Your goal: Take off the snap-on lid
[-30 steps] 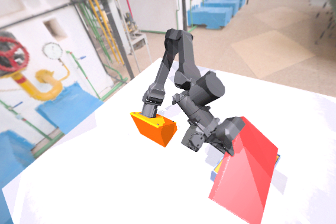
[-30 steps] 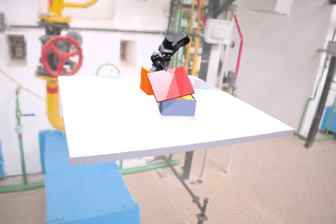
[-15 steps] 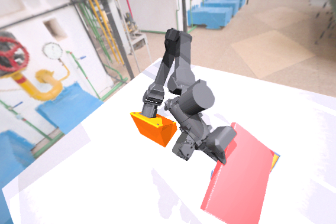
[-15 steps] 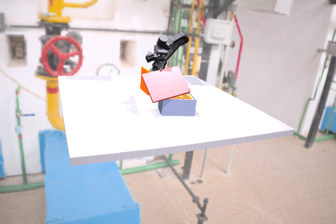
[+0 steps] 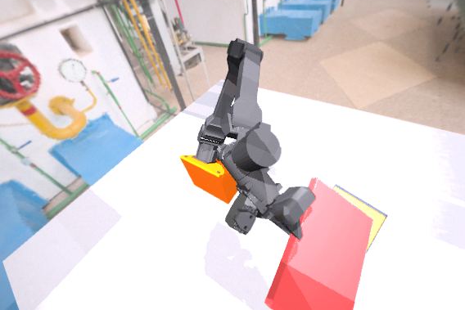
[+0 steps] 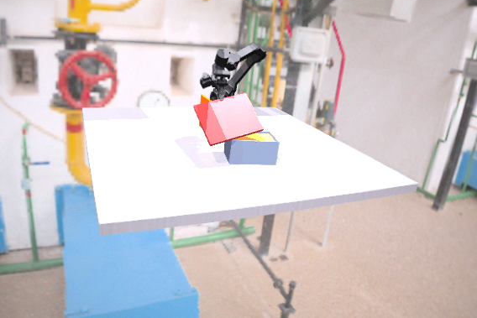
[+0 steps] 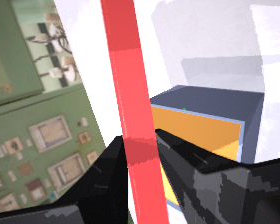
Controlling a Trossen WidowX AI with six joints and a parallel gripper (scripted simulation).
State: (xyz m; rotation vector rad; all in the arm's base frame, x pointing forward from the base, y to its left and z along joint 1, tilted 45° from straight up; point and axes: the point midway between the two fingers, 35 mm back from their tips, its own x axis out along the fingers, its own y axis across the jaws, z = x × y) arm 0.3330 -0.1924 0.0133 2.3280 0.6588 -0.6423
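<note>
Right now the red lid is 60 mm ahead of my gripper tip, 50 mm below it and 10 mm to the left of it. Round my gripper tip: storage box: 180 mm below, 120 mm to the left, 80 mm ahead.
</note>
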